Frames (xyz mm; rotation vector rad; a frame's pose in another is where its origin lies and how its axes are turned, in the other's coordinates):
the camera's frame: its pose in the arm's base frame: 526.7 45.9 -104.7 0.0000 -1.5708 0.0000
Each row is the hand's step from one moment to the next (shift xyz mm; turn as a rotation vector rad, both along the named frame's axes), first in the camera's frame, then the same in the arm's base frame.
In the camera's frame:
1: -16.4 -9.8 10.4 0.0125 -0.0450 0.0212
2: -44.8 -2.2 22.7 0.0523 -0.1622 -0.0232
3: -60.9 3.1 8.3 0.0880 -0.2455 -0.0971
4: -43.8 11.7 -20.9 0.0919 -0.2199 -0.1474
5: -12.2 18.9 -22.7 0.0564 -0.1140 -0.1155
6: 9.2 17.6 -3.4 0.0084 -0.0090 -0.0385
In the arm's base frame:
1: -10.4 -9.8 -16.4 -0.0212 -0.0450 0.0125
2: -22.7 -2.2 -44.8 0.0232 -0.1622 0.0523
3: -8.3 3.1 -60.9 0.0971 -0.2455 0.0880
4: 20.9 11.7 -43.8 0.1474 -0.2199 0.0919
5: 22.7 18.9 -12.2 0.1155 -0.1140 0.0564
6: 3.4 17.6 9.2 0.0385 -0.0090 0.0084

